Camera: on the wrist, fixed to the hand. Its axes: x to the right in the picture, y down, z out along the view.
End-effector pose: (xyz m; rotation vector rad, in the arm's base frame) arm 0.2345 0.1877 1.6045 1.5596 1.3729 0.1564
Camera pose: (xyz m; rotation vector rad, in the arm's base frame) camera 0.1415 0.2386 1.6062 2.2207 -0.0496 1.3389
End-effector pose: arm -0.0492 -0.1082 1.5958 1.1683 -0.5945 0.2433
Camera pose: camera 0.0110 -0.0462 1.5344 0.3175 -1.2019 1.6438
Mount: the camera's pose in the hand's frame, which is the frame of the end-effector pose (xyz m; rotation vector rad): 0.0079 -0.0531 -0.0914 -0.0956 0.2336 1.5962
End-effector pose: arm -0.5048 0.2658 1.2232 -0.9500 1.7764 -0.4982
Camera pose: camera -0.5699 0.2187 1.2924 0.6407 2.1525 0.5311
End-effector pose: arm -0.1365 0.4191 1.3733 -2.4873 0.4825 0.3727
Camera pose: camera -0.0931 0.4047 1.4689 -1.6578 2.4922 0.6474
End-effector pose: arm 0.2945 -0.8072 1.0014 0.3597 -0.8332 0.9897
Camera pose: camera 0.3830 -0.7742 0.9532 -0.6548 -0.8757 2.3736
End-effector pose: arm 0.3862 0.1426 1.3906 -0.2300 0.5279 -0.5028
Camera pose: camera 0.3223 0.0857 1.3281 0.1992 0.7886 1.0620
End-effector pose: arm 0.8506 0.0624 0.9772 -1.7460 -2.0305 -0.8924
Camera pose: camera 0.7834 0.0071 1.0377 -2.3058 -0.0631 -0.5016
